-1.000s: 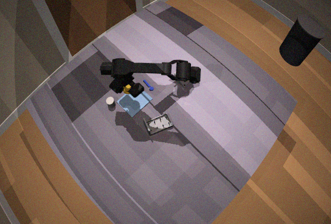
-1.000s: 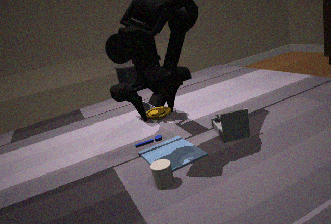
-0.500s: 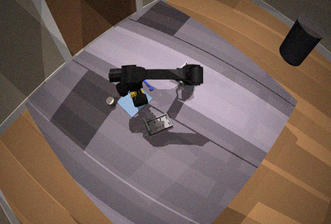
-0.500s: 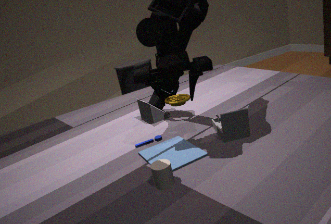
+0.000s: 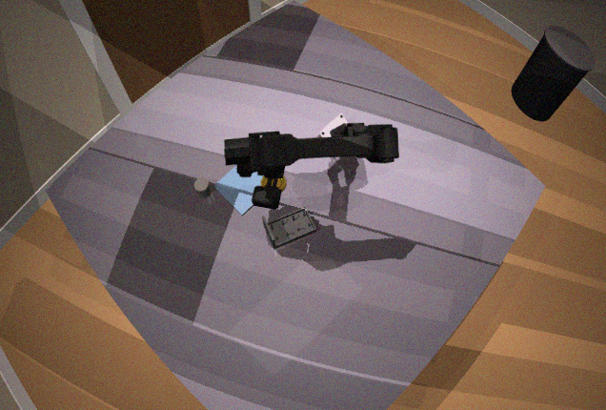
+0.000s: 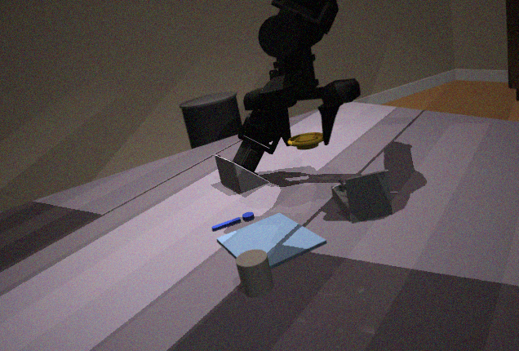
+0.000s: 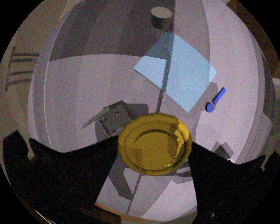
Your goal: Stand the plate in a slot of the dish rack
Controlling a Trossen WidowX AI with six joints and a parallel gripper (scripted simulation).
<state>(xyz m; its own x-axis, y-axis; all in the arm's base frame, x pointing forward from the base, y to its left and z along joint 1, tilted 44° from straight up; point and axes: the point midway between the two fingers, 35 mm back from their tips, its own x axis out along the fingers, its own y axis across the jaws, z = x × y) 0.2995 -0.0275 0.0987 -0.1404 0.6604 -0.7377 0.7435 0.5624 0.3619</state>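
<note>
Right now my gripper tip is 10 mm short of the grey dish rack, 80 mm to the right of it and 110 mm above it. The rest, counted from my gripper tip: yellow plate 10 mm above; then blue spoon 90 mm behind, 130 mm to the right, 130 mm below; then light blue mat 30 mm ahead, 110 mm to the right, 130 mm below.
</note>
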